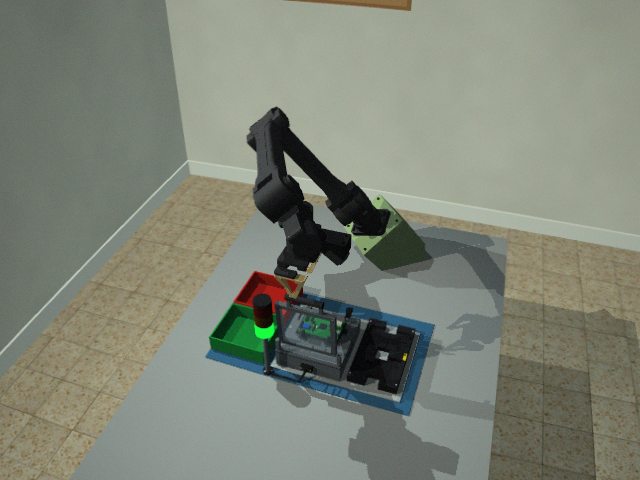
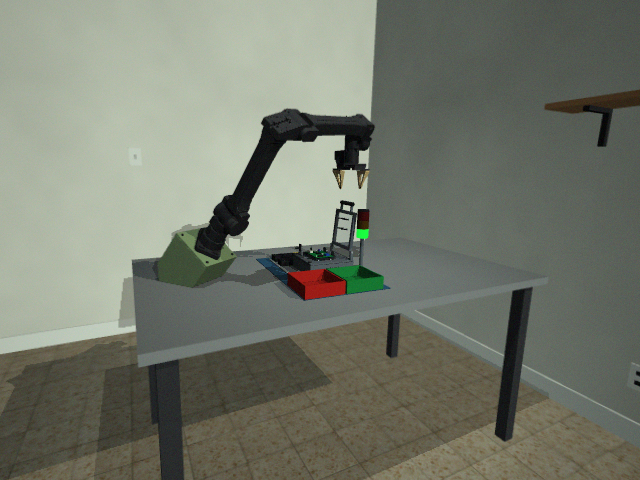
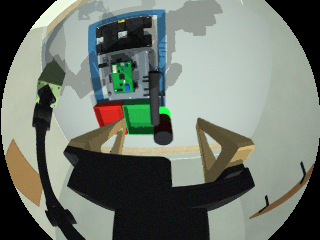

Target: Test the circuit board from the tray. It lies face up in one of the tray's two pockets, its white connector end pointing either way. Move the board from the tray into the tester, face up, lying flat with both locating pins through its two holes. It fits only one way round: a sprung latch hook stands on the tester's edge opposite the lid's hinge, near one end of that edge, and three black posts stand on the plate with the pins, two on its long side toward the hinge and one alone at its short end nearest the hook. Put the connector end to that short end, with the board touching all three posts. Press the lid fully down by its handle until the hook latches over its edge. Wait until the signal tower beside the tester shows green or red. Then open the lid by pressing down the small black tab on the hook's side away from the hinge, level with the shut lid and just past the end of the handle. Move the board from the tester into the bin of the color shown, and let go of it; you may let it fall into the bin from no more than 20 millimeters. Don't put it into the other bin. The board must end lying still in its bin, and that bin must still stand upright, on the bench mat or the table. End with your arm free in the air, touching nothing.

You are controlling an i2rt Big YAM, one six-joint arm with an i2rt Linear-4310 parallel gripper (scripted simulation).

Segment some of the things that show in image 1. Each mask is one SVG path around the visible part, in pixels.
My gripper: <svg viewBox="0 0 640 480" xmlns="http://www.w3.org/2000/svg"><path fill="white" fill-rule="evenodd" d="M286 238L286 247L277 258L274 277L285 288L289 296L296 299L307 276L297 274L297 271L287 268L294 266L299 271L311 274L322 253L319 252L315 255L311 262L295 259L292 245ZM286 279L292 280L295 284L298 284L295 292L292 292Z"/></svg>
A green bin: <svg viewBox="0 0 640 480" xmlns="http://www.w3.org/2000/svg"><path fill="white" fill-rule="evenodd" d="M274 313L274 334L268 338L269 354L275 345L275 339L279 337L276 314ZM232 303L209 336L211 349L264 364L262 338L255 334L253 308Z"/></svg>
A red bin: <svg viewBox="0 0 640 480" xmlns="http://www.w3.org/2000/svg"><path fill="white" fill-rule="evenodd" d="M286 279L292 292L295 292L298 285L295 284L294 281ZM254 271L234 300L234 303L253 308L252 300L256 295L268 294L272 299L272 311L275 314L274 303L276 300L286 303L284 297L287 291L274 275Z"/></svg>
